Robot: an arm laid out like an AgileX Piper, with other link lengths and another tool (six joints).
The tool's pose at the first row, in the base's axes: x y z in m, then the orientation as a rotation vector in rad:
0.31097, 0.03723, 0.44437, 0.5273, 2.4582, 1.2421
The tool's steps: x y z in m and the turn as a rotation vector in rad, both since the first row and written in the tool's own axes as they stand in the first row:
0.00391, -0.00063, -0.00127, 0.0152, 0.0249, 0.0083
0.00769, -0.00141, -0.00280, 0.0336, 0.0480, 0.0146
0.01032, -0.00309, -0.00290, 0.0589, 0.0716, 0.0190
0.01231, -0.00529, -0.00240, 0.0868, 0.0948, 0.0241
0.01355, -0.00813, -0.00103, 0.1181, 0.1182, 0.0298
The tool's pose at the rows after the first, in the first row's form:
0.30687, 0.03783, 0.44407, 0.5297, 2.4903, 1.2414
0.30273, 0.03811, 0.44381, 0.5312, 2.5234, 1.2349
0.30009, 0.03834, 0.44215, 0.5316, 2.5618, 1.2192
0.29820, 0.03841, 0.43982, 0.5338, 2.6019, 1.1999
0.29724, 0.03837, 0.43657, 0.5375, 2.6444, 1.1760

